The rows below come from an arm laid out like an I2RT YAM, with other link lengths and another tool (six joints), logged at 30 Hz.
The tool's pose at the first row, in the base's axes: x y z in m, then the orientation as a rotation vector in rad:
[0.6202, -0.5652, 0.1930, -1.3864, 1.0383, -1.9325]
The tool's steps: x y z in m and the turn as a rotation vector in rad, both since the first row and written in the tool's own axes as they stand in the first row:
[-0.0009, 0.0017, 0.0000, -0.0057, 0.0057, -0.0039]
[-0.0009, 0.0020, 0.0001, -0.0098, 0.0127, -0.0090]
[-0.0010, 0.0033, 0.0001, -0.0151, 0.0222, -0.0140]
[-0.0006, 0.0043, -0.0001, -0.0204, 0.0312, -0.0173]
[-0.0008, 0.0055, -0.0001, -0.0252, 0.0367, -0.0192]
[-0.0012, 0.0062, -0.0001, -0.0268, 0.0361, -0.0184]
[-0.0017, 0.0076, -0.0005, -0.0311, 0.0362, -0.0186]
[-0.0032, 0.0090, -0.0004, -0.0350, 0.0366, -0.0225]
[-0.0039, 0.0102, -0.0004, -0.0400, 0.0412, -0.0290]
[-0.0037, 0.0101, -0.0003, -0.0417, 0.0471, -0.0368]
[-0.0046, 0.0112, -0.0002, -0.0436, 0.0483, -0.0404]
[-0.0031, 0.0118, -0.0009, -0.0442, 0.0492, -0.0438]
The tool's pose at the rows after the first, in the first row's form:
[0.6205, -0.5654, 0.1911, -1.3878, 1.0453, -1.9388]
[0.6206, -0.5656, 0.1909, -1.3881, 1.0505, -1.9476]
[0.6206, -0.5663, 0.1897, -1.3869, 1.0583, -1.9581]
[0.6203, -0.5671, 0.1891, -1.3847, 1.0667, -1.9670]
[0.6203, -0.5676, 0.1880, -1.3842, 1.0736, -1.9719]
[0.6204, -0.5677, 0.1872, -1.3849, 1.0755, -1.9704]
[0.6202, -0.5680, 0.1857, -1.3873, 1.0803, -1.9694]
[0.6208, -0.5676, 0.1838, -1.3921, 1.0828, -1.9715]
[0.6210, -0.5677, 0.1824, -1.3960, 1.0873, -1.9789]
[0.6210, -0.5679, 0.1826, -1.3979, 1.0880, -1.9893]
[0.6214, -0.5678, 0.1812, -1.4008, 1.0888, -1.9925]
[0.6202, -0.5691, 0.1814, -1.4030, 1.0882, -1.9956]

